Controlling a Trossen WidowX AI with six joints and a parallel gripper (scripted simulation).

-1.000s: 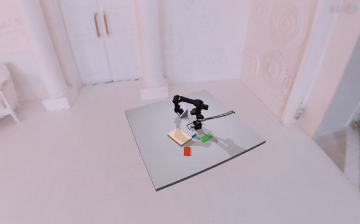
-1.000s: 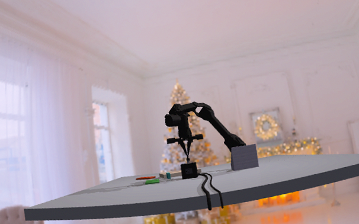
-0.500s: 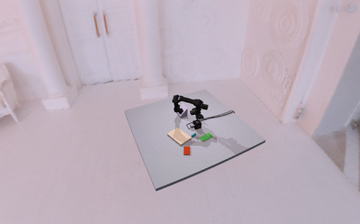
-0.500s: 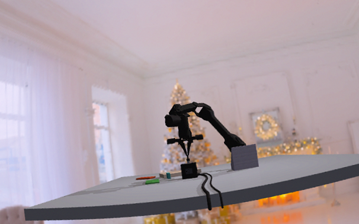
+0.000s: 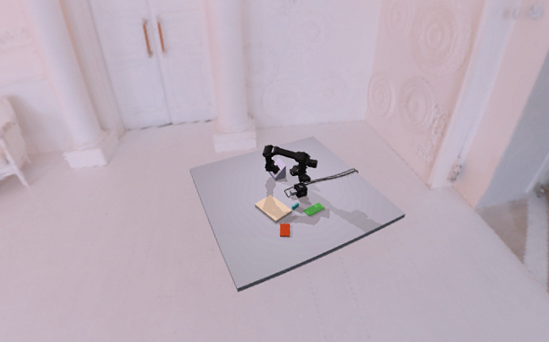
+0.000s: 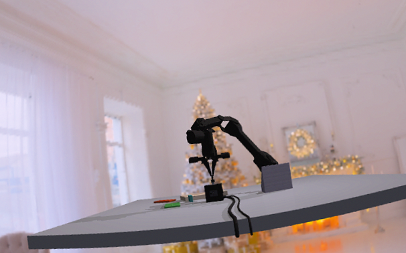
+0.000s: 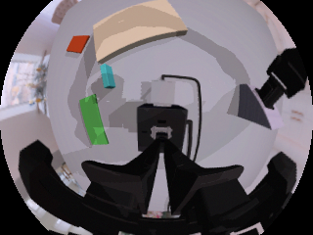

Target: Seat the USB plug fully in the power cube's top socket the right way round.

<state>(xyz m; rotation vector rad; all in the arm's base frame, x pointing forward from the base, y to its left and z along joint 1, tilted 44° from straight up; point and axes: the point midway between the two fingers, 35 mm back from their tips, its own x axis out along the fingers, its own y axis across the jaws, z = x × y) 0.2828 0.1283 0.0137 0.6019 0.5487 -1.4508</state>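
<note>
Right now my gripper tip is 20 mm above the dark USB plug. Also, from my gripper tip: teal block 130 mm ahead, 100 mm to the right, 100 mm below; USB socket 40 mm below; green block 200 mm ahead, 110 mm below, 20 mm to the left.
</note>
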